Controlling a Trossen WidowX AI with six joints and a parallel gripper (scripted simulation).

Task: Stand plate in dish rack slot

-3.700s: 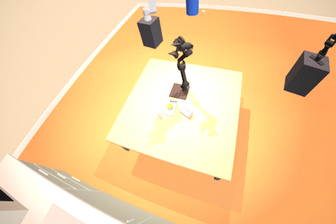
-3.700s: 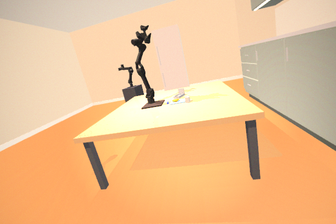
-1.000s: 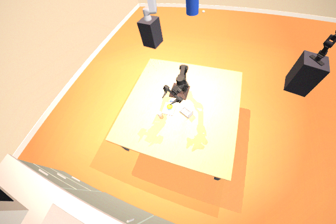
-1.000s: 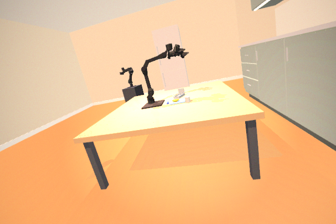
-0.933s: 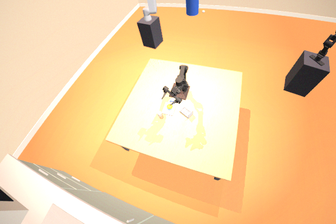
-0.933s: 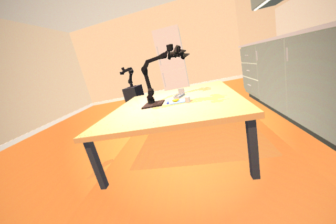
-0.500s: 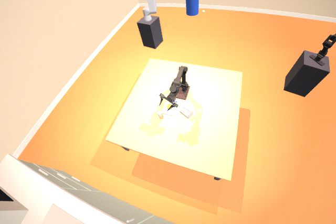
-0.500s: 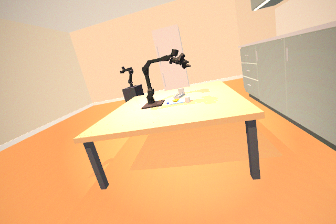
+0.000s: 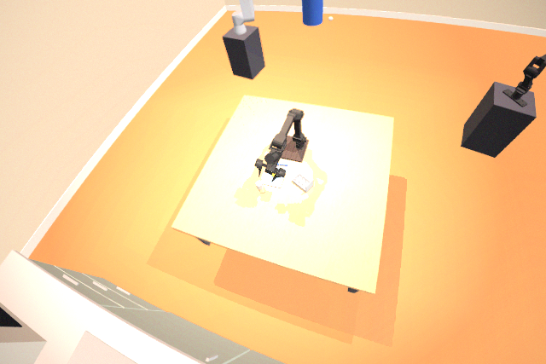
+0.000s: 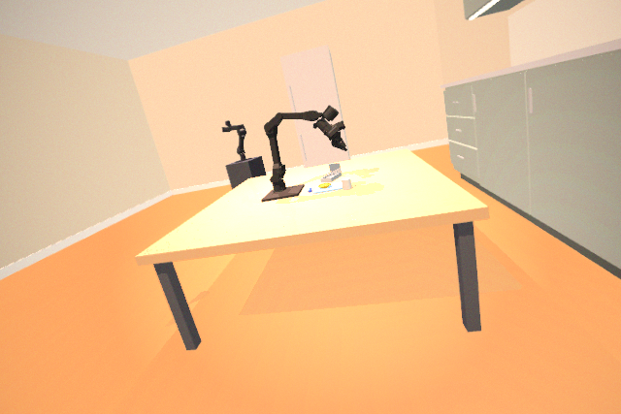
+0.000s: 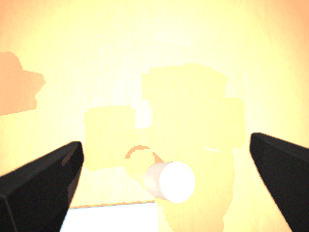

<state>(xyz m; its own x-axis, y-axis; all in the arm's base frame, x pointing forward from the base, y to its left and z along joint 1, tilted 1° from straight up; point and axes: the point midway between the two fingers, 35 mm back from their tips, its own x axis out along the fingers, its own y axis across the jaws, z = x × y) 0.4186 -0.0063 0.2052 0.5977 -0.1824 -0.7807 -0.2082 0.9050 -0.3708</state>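
Now: the yellow plate 15 cm behind my gripper tip, 3 cm to the right of it and 17 cm below it. The rest, counted from my gripper tip: dish rack (16 cm behind, 17 cm to the left, 17 cm below); light blue mat (13 cm behind, 3 cm to the right, 19 cm below); white cup (1 cm behind, 8 cm to the right, 16 cm below).
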